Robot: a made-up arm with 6 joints. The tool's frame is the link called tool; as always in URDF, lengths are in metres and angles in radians. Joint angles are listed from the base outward. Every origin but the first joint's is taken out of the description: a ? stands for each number. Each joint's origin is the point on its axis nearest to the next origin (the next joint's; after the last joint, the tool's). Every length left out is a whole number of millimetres.
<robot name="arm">
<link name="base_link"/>
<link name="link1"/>
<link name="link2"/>
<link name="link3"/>
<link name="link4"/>
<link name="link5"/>
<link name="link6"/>
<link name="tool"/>
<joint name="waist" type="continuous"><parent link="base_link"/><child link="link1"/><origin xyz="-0.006 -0.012 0.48"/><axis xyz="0 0 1"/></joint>
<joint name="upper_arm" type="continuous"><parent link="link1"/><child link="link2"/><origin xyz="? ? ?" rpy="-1.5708 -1.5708 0"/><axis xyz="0 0 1"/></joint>
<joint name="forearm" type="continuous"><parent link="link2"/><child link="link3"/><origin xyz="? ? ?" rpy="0 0 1.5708"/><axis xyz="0 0 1"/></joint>
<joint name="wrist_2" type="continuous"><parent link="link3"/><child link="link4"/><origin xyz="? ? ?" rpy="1.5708 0 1.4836"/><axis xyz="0 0 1"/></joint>
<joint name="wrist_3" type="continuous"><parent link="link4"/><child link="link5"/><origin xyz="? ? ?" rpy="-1.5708 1.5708 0"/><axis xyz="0 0 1"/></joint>
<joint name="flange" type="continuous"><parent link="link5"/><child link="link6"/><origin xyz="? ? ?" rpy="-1.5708 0 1.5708"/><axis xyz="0 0 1"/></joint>
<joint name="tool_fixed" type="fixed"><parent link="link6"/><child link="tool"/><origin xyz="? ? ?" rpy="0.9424 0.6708 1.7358"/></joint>
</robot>
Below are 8 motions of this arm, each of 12 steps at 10 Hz.
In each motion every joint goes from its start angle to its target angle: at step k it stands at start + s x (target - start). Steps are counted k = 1, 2, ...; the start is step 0. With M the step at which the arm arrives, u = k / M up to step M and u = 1 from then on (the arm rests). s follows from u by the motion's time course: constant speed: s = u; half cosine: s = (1 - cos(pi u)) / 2; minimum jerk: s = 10 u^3 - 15 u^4 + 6 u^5.
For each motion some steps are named. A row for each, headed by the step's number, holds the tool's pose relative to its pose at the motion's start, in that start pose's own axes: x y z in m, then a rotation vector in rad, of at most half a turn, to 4 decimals.
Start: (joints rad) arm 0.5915 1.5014 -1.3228 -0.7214 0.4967 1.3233
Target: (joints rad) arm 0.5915 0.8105 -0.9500 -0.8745 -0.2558 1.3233
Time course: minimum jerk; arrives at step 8
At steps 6, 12:
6: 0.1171 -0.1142 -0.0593 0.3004 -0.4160 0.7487
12: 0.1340 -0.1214 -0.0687 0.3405 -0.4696 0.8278

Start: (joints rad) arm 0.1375 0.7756 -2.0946 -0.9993 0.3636 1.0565
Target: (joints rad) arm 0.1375 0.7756 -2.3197 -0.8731 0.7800 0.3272
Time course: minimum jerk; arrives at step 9
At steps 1, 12:
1: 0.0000 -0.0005 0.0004 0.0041 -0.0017 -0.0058
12: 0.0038 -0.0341 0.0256 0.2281 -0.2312 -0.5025

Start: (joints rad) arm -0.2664 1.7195 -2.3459 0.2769 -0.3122 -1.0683
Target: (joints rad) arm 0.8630 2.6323 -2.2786 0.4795 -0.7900 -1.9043
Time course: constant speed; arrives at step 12
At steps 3, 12:
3: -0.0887 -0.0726 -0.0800 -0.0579 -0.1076 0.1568
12: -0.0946 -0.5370 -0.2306 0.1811 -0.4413 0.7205

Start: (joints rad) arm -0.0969 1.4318 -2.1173 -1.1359 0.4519 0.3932
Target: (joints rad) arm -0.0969 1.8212 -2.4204 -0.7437 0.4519 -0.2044
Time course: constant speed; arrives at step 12
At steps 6, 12:
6: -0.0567 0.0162 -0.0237 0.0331 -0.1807 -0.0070
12: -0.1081 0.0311 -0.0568 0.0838 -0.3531 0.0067

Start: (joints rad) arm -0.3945 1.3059 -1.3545 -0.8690 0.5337 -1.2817
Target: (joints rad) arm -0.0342 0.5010 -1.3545 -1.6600 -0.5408 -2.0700
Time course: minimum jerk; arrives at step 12
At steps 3, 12:
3: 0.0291 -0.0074 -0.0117 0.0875 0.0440 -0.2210
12: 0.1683 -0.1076 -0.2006 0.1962 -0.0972 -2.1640

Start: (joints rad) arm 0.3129 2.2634 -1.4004 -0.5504 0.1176 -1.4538
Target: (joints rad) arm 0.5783 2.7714 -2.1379 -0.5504 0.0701 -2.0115
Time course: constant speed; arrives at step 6
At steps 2, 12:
2: -0.0093 0.0088 0.0518 0.1774 -0.0751 -0.1927
12: -0.0385 -0.0047 0.1502 0.4838 -0.2221 -0.6051

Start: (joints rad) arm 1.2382 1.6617 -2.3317 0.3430 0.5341 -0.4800
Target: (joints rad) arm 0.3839 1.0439 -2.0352 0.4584 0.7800 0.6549
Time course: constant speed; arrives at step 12
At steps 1, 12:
1: 0.0251 -0.0074 0.0078 -0.0445 0.0886 -0.0072
12: 0.1689 -0.1616 -0.0255 -0.2203 1.0807 0.0870

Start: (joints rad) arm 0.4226 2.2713 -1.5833 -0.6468 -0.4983 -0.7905
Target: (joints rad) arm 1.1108 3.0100 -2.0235 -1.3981 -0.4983 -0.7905
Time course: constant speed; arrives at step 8
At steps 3, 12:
3: -0.1256 -0.0975 0.0166 0.4015 -0.1996 0.2142
12: -0.2664 -0.3085 -0.0501 1.1634 -0.4720 0.4880

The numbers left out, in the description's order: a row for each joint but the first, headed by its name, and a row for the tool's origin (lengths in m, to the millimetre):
upper_arm: 0.01 0.005 0
forearm: 0.055 -0.253 0
wrist_2: 0.202 -0.014 0
wrist_3: -0.02 0.025 0
flange: -0.07 -0.005 0
tool: 0.029 0.009 0

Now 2 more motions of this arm.
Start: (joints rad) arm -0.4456 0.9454 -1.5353 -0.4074 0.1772 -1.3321
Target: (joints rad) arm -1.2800 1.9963 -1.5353 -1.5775 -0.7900 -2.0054
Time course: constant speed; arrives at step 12
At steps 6, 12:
6: -0.2277 0.0306 -0.1179 0.6835 -0.7759 -0.2955
12: -0.3124 -0.0135 -0.3782 1.4567 -0.9615 -0.0005

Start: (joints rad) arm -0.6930 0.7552 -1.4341 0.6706 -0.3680 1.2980
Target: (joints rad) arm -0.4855 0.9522 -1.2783 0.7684 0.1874 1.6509
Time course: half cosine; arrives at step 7
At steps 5, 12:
5: 0.1100 0.0401 0.0526 -0.1662 0.7921 -0.3601
12: 0.1374 0.0441 0.0550 -0.1840 0.9820 -0.4379

